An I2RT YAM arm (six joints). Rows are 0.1 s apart.
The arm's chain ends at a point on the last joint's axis. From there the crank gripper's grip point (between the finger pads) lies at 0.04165 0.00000 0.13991 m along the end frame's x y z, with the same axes.
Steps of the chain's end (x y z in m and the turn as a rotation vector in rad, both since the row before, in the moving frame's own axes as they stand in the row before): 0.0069, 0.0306, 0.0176, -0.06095, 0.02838, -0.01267; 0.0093, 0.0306, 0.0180, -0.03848, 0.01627, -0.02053; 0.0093, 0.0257, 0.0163, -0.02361, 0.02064, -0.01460; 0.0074, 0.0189, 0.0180, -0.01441, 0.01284, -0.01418; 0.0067, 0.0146, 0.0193, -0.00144, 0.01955, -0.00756; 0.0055, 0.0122, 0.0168, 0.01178, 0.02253, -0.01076; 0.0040, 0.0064, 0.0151, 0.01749, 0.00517, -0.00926
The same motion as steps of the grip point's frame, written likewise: 0.0109, 0.0385, 0.0161, -0.06095, 0.02838, -0.01267; 0.0116, 0.0351, 0.0172, -0.03848, 0.01627, -0.02053; 0.0122, 0.0284, 0.0154, -0.02361, 0.02064, -0.01460; 0.0092, 0.0203, 0.0174, -0.01441, 0.01284, -0.01418; 0.0094, 0.0145, 0.0185, -0.00144, 0.01955, -0.00756; 0.0086, 0.0101, 0.0158, 0.01178, 0.02253, -0.01076; 0.0047, 0.0036, 0.0149, 0.01749, 0.00517, -0.00926
